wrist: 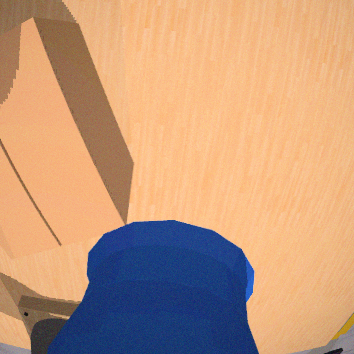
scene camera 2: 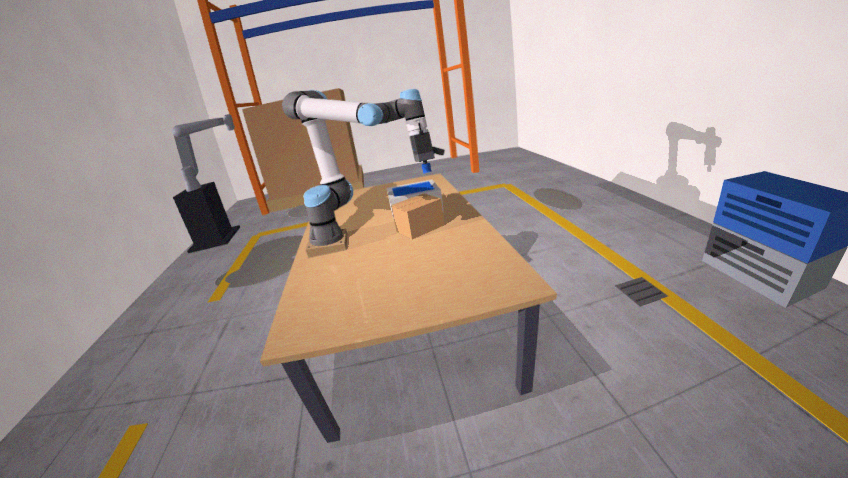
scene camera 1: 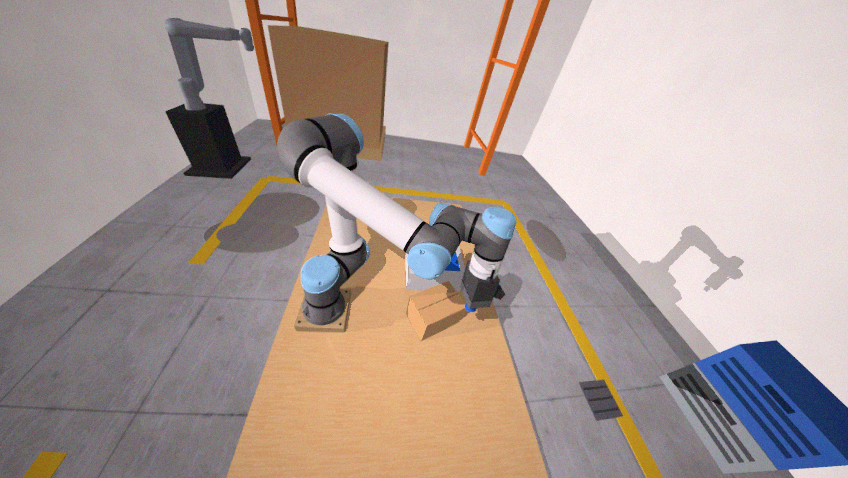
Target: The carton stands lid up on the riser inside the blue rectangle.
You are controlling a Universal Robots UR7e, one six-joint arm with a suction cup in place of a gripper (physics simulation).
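Places are measured from the arm's base along level axes (x left, y back, z up), in millimetres.
Pixels of known places: hand, its tool point: [wrist: 168, 286] [scene camera 2: 427, 171]; arm's base, origin of its link: [scene camera 2: 326, 238] [scene camera 1: 324, 306].
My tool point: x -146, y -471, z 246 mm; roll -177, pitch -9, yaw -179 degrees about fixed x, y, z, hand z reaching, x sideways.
Observation:
For each thing: its top centre in the pictures, then the offset to it from my tool point. Level surfaces: height alone.
- brown carton, centre of its top: [wrist: 9, 160] [scene camera 1: 438, 301] [scene camera 2: 416, 201] dx +114, dy +46, dz -154 mm
- white riser, centre of its top: [scene camera 1: 436, 257] [scene camera 2: 412, 188] dx +348, dy +18, dz -164 mm
- blue rectangle, centre of its top: [scene camera 1: 436, 257] [scene camera 2: 412, 188] dx +348, dy +18, dz -164 mm
- wooden table, height of its surface: dz -284 mm
The brown carton [scene camera 1: 442, 314] [scene camera 2: 424, 218] [wrist: 55, 150] stands on the table beside the white riser [scene camera 1: 424, 281] [scene camera 2: 393, 198], on the side nearer the scene cameras. The carton's upper face, with a dark seam line, is turned up. The riser's top bears a blue rectangle [scene camera 1: 454, 263] [scene camera 2: 413, 189], partly hidden by the arm in scene camera 1. Nothing stands on the part of the rectangle that shows. My gripper [scene camera 1: 470, 308] [scene camera 2: 426, 168] [wrist: 167, 230], a blue suction cup, is open and holds nothing. It hangs above the table, apart from the carton; in the wrist view the carton lies to its upper left.
The arm's base plate [scene camera 1: 320, 326] [scene camera 2: 326, 249] is fixed at the left side of the wooden table [scene camera 1: 385, 403] [scene camera 2: 409, 285]. Blue and grey crates [scene camera 1: 766, 397] [scene camera 2: 771, 213] stand on the floor at the right. An orange rack and a second arm on a black pedestal [scene camera 1: 207, 139] [scene camera 2: 203, 216] stand behind.

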